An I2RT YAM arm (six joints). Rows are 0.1 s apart.
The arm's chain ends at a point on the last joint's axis. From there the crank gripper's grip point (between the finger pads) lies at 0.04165 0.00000 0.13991 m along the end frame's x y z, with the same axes.
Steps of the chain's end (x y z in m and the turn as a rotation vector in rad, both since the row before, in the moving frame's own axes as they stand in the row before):
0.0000 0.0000 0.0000 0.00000 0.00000 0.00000
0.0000 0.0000 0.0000 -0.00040 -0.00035 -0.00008
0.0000 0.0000 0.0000 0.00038 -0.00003 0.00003
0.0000 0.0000 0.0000 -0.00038 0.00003 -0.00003
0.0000 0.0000 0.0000 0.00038 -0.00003 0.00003
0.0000 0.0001 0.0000 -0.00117 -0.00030 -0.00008
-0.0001 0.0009 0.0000 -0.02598 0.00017 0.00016
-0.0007 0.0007 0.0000 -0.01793 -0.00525 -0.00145
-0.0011 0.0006 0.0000 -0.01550 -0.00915 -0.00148
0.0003 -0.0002 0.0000 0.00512 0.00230 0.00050
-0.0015 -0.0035 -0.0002 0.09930 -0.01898 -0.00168
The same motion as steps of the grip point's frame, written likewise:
0.0000 0.0000 0.0000 0.00000 0.00000 0.00000
0.0000 0.0001 0.0000 -0.00040 -0.00035 -0.00008
0.0000 -0.0001 0.0000 0.00038 -0.00003 0.00003
0.0000 0.0001 0.0000 -0.00038 0.00003 -0.00003
0.0000 -0.0001 0.0000 0.00038 -0.00003 0.00003
0.0000 0.0003 0.0000 -0.00117 -0.00030 -0.00008
-0.0001 0.0045 -0.0001 -0.02598 0.00017 0.00016
-0.0014 0.0032 0.0002 -0.01793 -0.00525 -0.00145
-0.0024 0.0027 0.0004 -0.01550 -0.00915 -0.00148
0.0006 -0.0009 -0.0001 0.00512 0.00230 0.00050
-0.0042 -0.0175 -0.0001 0.09930 -0.01898 -0.00168

